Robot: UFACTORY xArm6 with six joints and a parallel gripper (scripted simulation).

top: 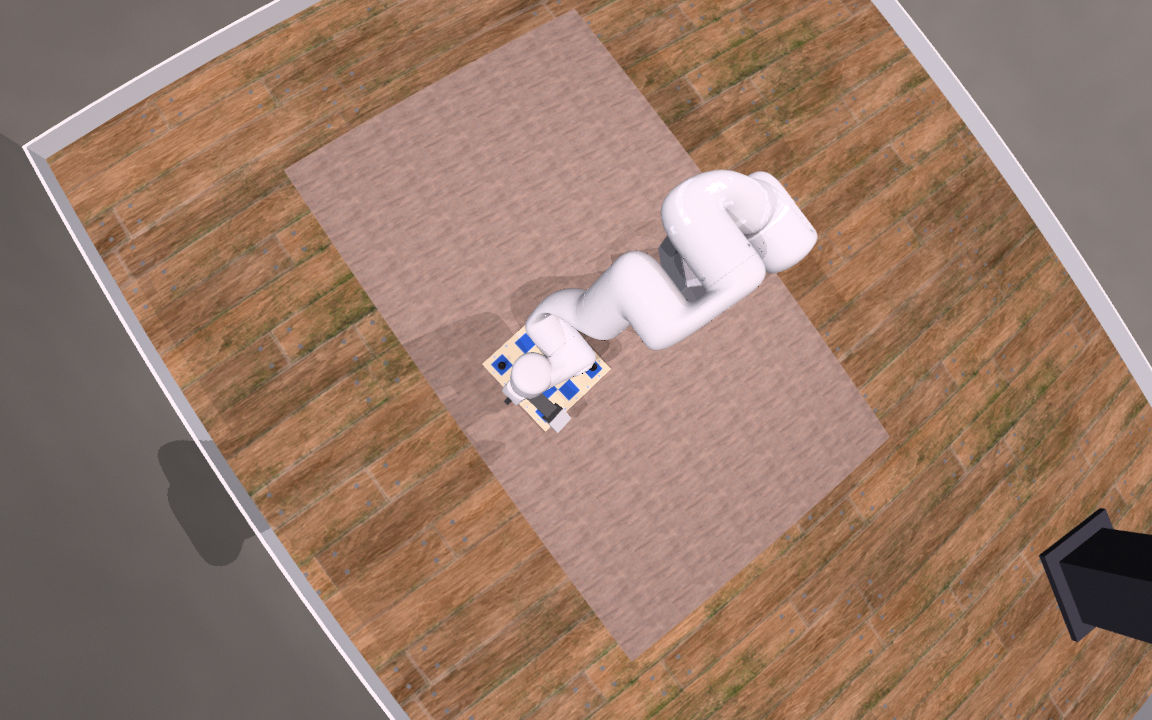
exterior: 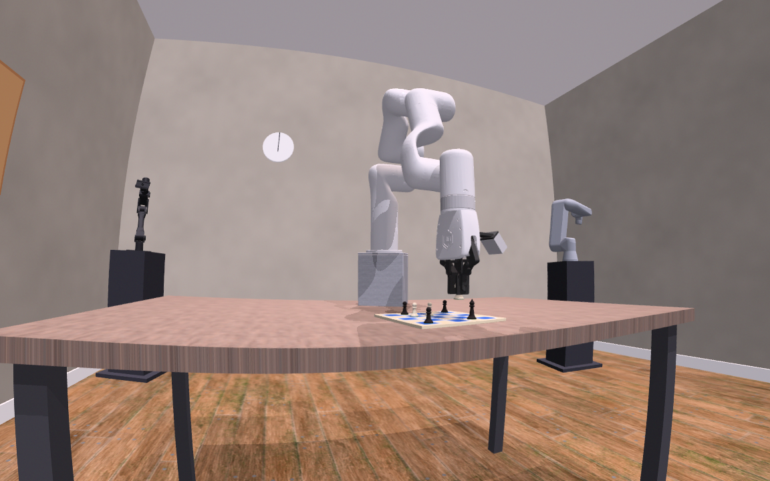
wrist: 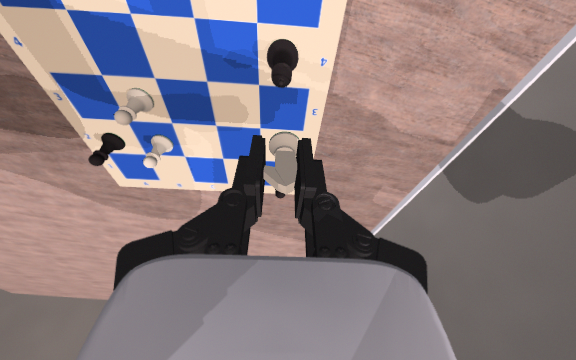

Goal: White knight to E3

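My gripper is now 80 mm above the blue-and-cream chessboard, 70 mm past it and 20 mm to the left of it. Also, from my hand: white knight: 20 mm below.
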